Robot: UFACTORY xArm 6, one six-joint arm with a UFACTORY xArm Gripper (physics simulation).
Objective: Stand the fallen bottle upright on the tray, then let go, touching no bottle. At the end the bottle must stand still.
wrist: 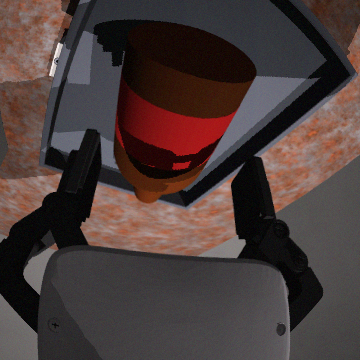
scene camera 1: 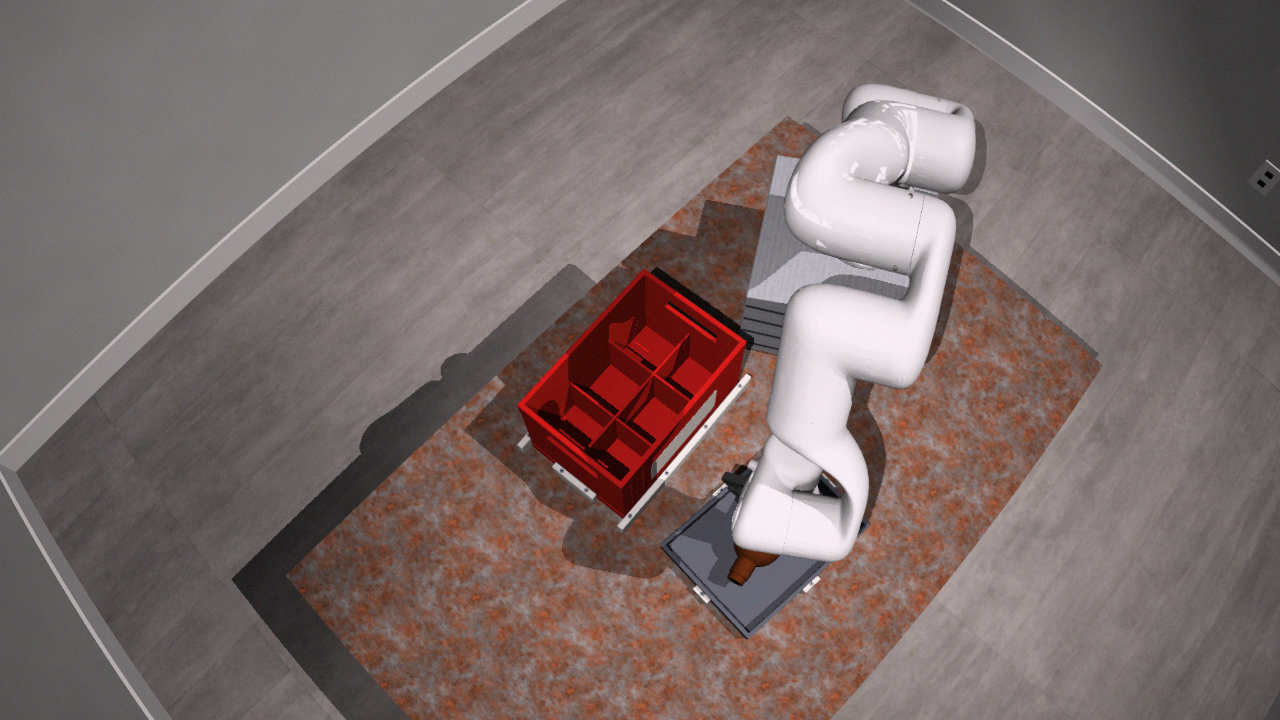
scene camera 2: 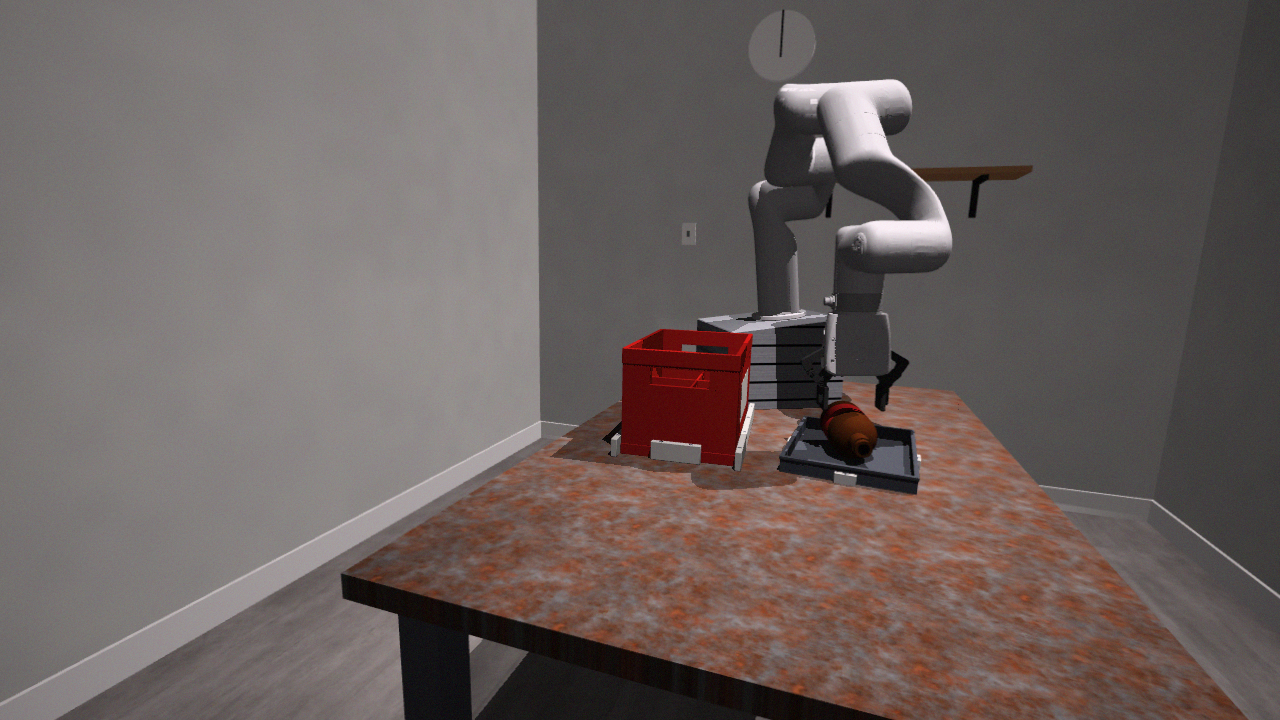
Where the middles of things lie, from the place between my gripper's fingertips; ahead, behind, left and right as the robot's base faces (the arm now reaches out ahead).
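The brown bottle [scene camera 2: 851, 433] is 4 cm below my hand and 2 cm ahead of my hand.
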